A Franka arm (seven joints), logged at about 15 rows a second.
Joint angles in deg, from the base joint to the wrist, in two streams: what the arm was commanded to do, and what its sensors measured. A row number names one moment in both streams.
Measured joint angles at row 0:
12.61, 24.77, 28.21, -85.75, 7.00, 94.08, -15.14
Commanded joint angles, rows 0 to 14:
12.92, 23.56, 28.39, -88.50, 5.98, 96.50, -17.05
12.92, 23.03, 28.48, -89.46, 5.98, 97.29, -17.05
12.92, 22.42, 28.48, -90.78, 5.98, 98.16, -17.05
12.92, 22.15, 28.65, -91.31, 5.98, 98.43, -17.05
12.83, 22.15, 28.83, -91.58, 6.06, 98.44, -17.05
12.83, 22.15, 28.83, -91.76, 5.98, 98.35, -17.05
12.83, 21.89, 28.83, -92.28, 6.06, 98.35, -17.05
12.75, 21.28, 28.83, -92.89, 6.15, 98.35, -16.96
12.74, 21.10, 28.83, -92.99, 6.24, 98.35, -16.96
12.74, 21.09, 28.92, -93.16, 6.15, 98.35, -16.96
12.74, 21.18, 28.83, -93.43, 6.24, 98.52, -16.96
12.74, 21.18, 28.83, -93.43, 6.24, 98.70, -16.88
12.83, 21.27, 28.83, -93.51, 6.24, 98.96, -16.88
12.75, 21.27, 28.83, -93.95, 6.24, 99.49, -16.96
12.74, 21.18, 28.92, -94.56, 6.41, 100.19, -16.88
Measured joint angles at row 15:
12.71, 22.82, 29.03, -92.09, 6.58, 98.19, -15.75
